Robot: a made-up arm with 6 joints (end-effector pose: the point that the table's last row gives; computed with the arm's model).
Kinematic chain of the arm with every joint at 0, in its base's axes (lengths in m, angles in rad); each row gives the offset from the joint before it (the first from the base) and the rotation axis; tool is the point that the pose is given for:
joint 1: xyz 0 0 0.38 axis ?
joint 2: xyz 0.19 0 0 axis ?
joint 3: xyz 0 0 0.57 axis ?
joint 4: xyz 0 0 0.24 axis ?
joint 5: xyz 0.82 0 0 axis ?
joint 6: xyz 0.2 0 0 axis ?
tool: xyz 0 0 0
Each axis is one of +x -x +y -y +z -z.
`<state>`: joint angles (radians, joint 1 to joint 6).
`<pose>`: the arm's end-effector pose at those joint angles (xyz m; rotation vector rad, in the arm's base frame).
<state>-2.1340 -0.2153 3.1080 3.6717 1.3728 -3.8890</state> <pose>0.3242 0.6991 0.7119 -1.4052 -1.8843 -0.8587</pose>
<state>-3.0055 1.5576 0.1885 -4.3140 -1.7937 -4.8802</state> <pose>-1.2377 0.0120 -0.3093 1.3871 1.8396 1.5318</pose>
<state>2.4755 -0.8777 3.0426 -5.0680 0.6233 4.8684</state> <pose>0.5226 -0.5499 -0.1456 -2.0447 1.6686 1.2165</pose>
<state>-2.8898 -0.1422 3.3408 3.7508 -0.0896 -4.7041</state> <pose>0.7443 0.1809 0.3630 -2.2032 0.0165 0.5662</pose>
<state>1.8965 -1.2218 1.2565 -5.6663 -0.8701 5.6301</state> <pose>0.4564 -1.0749 1.0683 1.8803 -0.6013 1.1620</pose>
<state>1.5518 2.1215 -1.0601 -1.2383 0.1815 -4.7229</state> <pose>0.0275 -0.3508 -0.1292 2.1965 -1.8787 -0.3288</pose>
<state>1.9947 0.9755 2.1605 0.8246 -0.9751 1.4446</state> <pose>-0.2571 0.8653 1.6113 -1.2614 -1.2565 0.6807</pose>
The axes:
joint 1: +z
joint 2: +y
joint 3: -y
joint 4: -x
joint 5: -y
joint 6: -x

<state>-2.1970 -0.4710 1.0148 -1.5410 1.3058 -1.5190</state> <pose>-0.0160 0.3071 1.7780 -0.3985 -1.9615 1.5591</pose>
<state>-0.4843 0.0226 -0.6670 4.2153 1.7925 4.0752</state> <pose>0.7123 -0.5685 0.5695 -0.8853 2.8251 0.3298</pose>
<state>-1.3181 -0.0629 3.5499 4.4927 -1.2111 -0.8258</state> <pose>0.0490 0.5411 0.2945 -1.1842 0.0292 0.6300</pose>
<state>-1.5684 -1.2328 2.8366 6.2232 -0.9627 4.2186</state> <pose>0.0078 0.8470 -0.2243 -0.7995 -0.8095 1.3555</pose>
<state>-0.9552 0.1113 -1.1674 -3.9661 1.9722 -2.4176</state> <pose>0.4436 -0.3931 0.2692 1.8722 1.4630 0.9658</pose>
